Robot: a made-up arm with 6 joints.
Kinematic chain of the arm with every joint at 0, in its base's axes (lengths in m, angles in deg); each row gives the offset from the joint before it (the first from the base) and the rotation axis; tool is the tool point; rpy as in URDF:
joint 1: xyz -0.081 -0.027 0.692 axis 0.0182 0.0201 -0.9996
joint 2: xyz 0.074 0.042 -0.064 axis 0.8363 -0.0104 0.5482
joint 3: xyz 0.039 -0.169 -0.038 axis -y
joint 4: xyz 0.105 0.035 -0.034 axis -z
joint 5: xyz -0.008 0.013 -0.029 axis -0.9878 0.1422 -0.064
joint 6: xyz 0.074 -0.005 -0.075 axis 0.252 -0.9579 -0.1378
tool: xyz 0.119 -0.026 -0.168 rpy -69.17 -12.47 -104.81
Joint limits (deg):
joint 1: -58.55..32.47
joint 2: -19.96..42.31
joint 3: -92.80..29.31
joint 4: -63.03..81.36
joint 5: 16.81..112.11
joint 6: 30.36..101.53
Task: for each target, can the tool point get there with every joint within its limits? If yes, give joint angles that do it. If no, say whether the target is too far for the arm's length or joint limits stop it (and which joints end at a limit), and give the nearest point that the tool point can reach.
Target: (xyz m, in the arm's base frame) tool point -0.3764 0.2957 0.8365
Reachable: no: joint limits stop it (at a limit: joint 1, joint 2, joint 4, joint 5, joint 6) | nearest point -0.1223 0.2944 0.6794 | short by 0.299 m
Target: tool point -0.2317 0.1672 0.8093
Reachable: no: joint limits stop it (at a limit: joint 1, joint 2, joint 3, joint 4, joint 6) | nearest point -0.0945 0.2723 0.7241 | short by 0.193 m
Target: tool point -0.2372 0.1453 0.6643
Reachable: no: joint limits stop it (at a limit: joint 1, joint 2, joint 4, joint 5, joint 6) | nearest point -0.2189 0.2541 0.5347 | short by 0.170 m
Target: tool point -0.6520 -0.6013 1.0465
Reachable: no: too far | nearest point -0.3092 -0.2910 0.7055 | short by 0.575 m
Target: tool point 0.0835 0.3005 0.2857
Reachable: yes | joints -44.69 22.74 -39.70 -22.25 39.84 70.15
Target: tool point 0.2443 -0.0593 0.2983
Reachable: yes | joints -33.44 28.79 -49.23 67.33 47.88 75.25
